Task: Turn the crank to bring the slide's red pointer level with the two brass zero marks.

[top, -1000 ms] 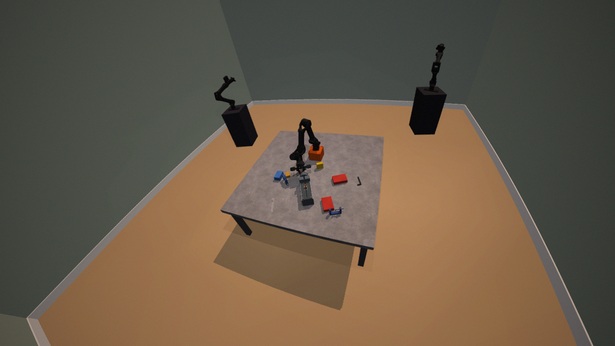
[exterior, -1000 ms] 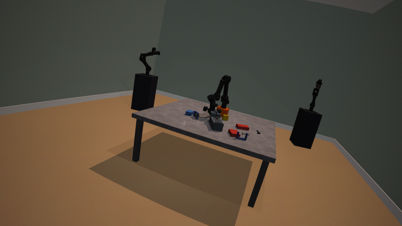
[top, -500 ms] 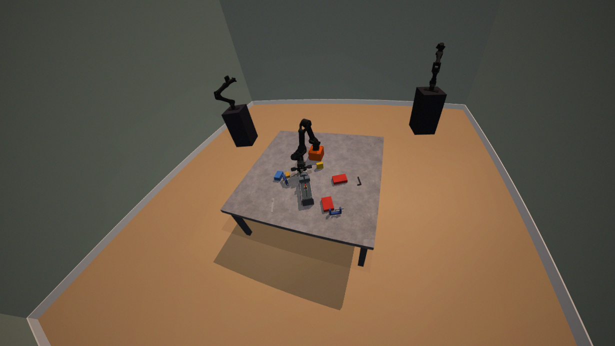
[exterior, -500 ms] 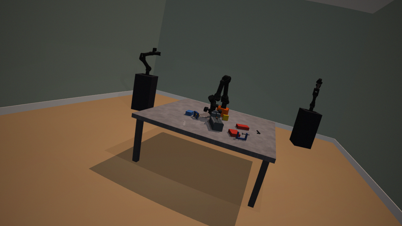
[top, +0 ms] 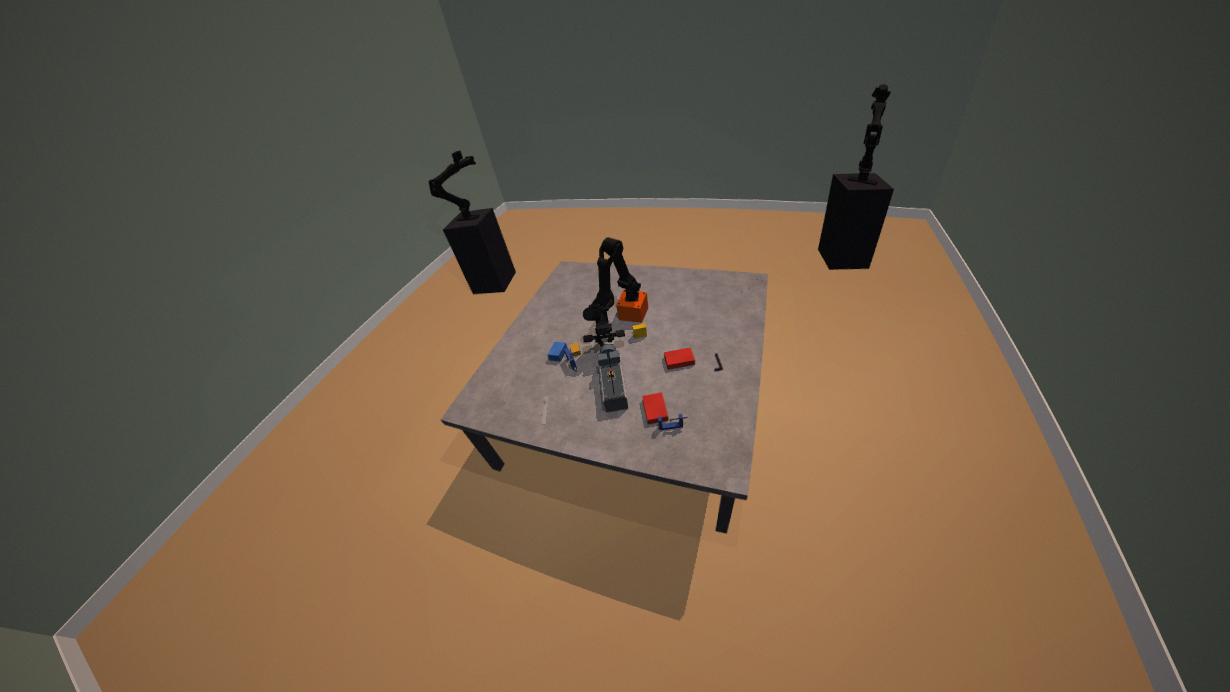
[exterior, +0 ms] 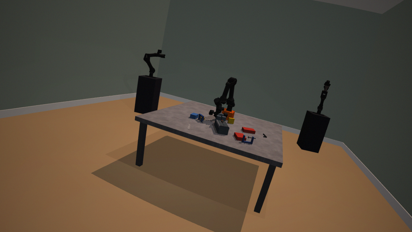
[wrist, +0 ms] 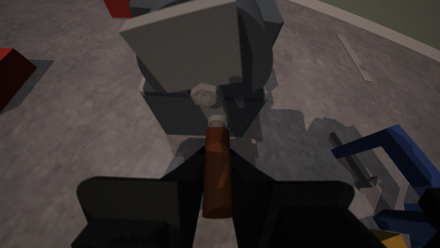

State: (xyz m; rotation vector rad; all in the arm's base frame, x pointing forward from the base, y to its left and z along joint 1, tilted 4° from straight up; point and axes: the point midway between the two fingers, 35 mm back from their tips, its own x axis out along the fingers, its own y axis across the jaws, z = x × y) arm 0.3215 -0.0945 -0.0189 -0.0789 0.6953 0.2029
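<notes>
Now: gripper tip 2 cm below the brown crank handle and 2 cm past it. The rest, counted from my gripper tip: yellow cube (16 cm behind, 14 cm to the left, 1 cm below); red pointer (14 cm ahead, 5 cm above, 4 cm to the left); blue block (25 cm to the right, 5 cm behind, 2 cm below).
</notes>
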